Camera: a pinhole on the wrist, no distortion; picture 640 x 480 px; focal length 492.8 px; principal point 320.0 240.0 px. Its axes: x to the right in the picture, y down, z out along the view. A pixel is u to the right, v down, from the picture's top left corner.
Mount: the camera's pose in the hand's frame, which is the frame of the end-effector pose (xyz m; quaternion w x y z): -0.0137 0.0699 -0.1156 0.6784 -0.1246 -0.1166 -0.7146
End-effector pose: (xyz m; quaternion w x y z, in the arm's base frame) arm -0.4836 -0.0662 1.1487 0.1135 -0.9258 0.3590 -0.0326
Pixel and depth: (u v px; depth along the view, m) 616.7 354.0 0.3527
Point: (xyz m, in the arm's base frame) -0.3847 -0.0446 0.8713
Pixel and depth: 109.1 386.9 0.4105
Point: -0.6019 -0.3734 0.8547
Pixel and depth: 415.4 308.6 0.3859
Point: -0.4954 -0.1354 0.8530
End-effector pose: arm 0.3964 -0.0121 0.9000 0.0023 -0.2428 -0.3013 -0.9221
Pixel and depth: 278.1 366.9 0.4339
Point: 0.4628 -0.0407 1.2806
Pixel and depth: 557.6 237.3 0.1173
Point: 0.4241 -0.0524 0.9342
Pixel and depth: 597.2 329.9 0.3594
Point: 0.4824 0.1592 1.1240
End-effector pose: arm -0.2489 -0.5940 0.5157 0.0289 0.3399 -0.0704 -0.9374
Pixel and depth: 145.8 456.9 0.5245
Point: -0.6299 -0.9862 0.6675
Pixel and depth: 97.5 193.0 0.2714
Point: -0.2889 -0.8544 0.6507
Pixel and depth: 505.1 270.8 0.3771
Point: -0.4407 -0.6241 0.7364
